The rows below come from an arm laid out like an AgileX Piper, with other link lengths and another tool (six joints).
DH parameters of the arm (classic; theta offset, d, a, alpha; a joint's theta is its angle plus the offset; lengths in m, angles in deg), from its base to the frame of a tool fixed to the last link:
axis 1: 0 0.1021 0 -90
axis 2: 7.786 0 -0.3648 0
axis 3: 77.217 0 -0.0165 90
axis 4: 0 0.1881 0 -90
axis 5: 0 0 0 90
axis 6: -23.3 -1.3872 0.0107 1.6
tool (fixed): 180 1.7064 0 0
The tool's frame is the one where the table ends.
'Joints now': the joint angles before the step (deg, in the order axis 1, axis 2, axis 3, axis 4, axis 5, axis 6). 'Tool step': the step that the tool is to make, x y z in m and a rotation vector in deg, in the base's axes. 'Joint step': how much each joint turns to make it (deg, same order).
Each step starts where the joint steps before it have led.
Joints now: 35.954 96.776 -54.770 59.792 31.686 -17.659
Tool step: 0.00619 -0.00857 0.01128 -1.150 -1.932 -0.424
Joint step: -0.001 -1.704 -1.751 -6.275 0.125 5.682
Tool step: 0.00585 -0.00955 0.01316 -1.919 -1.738 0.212
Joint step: 0.002 -1.432 -3.460 -8.874 2.155 7.806
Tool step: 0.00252 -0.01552 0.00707 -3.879 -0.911 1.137
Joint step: -0.001 -0.690 -4.352 -10.145 4.700 7.856
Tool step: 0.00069 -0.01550 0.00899 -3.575 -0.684 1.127
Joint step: 0.000 -0.705 -4.330 -7.433 5.587 5.258
